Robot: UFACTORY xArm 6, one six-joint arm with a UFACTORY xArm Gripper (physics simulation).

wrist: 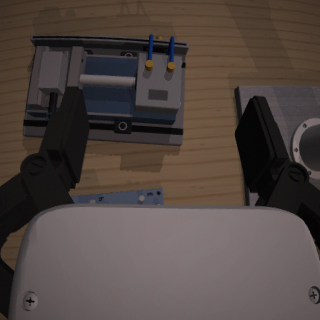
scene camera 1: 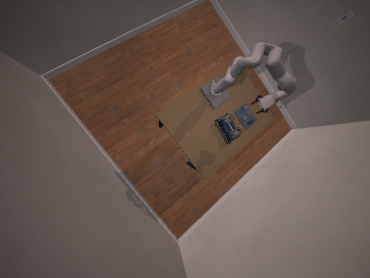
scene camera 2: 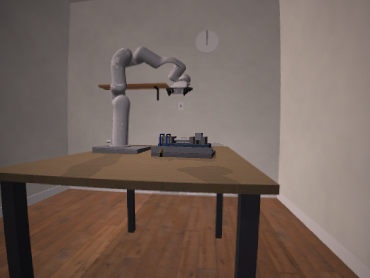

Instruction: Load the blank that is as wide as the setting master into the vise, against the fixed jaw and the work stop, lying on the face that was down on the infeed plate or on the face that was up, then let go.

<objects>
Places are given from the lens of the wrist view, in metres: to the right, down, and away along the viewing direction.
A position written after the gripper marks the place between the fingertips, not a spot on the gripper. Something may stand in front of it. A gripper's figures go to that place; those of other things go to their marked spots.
gripper (wrist: 165, 108): 0.00, -0.03, 0.13
vise body (wrist: 98, 98): -0.10, -0.10, 0.41
vise base rail (wrist: 50, 42): -0.20, -0.22, 0.43
The marked spots on the vise body and the vise base rail are 0.16 m apart.
</objects>
